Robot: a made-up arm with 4 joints. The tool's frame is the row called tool. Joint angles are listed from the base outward.
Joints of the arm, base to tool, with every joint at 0 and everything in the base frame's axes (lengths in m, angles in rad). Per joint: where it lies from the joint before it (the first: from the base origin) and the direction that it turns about. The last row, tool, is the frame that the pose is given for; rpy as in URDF.
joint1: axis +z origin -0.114 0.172 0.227
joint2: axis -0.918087 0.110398 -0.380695 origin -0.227 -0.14 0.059
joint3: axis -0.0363 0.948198 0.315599 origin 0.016 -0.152 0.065
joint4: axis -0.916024 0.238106 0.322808 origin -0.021 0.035 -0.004
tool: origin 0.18 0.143 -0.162 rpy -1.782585 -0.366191 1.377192
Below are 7 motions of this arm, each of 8 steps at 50 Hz.
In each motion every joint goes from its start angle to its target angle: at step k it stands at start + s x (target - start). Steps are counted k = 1, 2, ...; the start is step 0. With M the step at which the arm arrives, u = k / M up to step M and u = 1 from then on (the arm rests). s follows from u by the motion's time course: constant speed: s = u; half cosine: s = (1 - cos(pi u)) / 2; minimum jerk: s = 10 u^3 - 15 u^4 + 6 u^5.
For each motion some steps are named. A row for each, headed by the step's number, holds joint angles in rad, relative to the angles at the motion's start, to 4 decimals.
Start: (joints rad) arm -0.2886 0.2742 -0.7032 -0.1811
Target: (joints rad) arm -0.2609 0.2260 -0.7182 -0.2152
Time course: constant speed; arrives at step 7
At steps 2, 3, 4, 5, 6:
2: 0.0079 -0.0138 -0.0043 -0.0097
3: 0.0119 -0.0207 -0.0064 -0.0146
4: 0.0158 -0.0275 -0.0086 -0.0195
5: 0.0198 -0.0344 -0.0107 -0.0244
6: 0.0237 -0.0413 -0.0129 -0.0292

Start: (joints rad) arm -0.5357 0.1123 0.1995 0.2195
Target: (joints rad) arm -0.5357 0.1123 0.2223 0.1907
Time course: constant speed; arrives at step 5
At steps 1, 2, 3, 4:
1: 0.0000 0.0000 0.0046 -0.0058
2: 0.0000 0.0000 0.0091 -0.0115
3: 0.0000 0.0000 0.0137 -0.0173
4: 0.0000 0.0000 0.0182 -0.0230

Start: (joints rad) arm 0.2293 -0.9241 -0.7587 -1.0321
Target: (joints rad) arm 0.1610 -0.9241 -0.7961 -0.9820
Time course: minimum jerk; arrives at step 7
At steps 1, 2, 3, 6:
1: -0.0016 0.0000 -0.0009 0.0012
2: -0.0099 0.0000 -0.0054 0.0072
3: -0.0251 0.0000 -0.0138 0.0184
6: -0.0667 0.0000 -0.0365 0.0489

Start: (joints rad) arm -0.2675 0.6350 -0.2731 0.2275
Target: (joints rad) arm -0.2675 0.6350 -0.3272 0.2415
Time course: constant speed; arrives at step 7
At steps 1, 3, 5, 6, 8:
1: 0.0000 0.0000 -0.0077 0.0020
3: 0.0000 0.0000 -0.0232 0.0060
5: 0.0000 0.0000 -0.0386 0.0100
6: 0.0000 0.0000 -0.0464 0.0120
8: 0.0000 0.0000 -0.0541 0.0140

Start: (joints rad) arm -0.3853 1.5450 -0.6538 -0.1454
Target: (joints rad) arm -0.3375 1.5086 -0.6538 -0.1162
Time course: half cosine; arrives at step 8
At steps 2, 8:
2: 0.0070 -0.0053 0.0000 0.0043
8: 0.0478 -0.0364 0.0000 0.0292

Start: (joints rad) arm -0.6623 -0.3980 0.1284 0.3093
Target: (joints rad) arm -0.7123 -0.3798 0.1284 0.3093
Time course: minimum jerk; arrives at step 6
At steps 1, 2, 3, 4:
1: -0.0018 0.0006 0.0000 0.0000
2: -0.0105 0.0038 0.0000 0.0000
3: -0.0250 0.0091 0.0000 0.0000
4: -0.0395 0.0144 0.0000 0.0000

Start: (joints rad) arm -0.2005 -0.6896 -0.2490 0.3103
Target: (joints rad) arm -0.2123 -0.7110 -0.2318 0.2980
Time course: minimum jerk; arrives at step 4
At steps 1, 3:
1: -0.0012 -0.0022 0.0018 -0.0013
3: -0.0106 -0.0192 0.0154 -0.0110

